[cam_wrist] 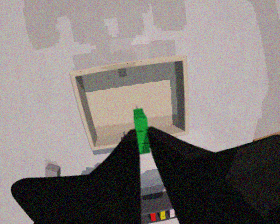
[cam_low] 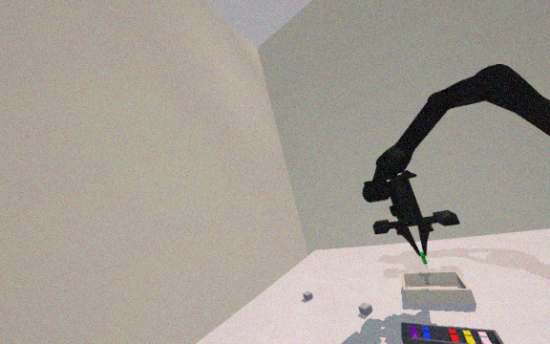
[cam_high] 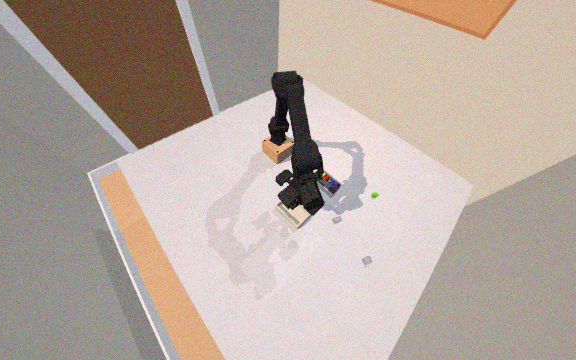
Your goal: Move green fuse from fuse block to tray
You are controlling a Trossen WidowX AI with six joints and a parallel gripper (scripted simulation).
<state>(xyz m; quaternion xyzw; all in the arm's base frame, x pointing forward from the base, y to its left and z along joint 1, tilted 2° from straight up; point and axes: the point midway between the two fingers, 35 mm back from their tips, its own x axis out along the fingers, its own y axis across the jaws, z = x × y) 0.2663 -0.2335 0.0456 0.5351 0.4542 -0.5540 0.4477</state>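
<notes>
The green fuse is 10 mm below my gripper tip. Round my gripper tip: tray: 90 mm below.
</notes>
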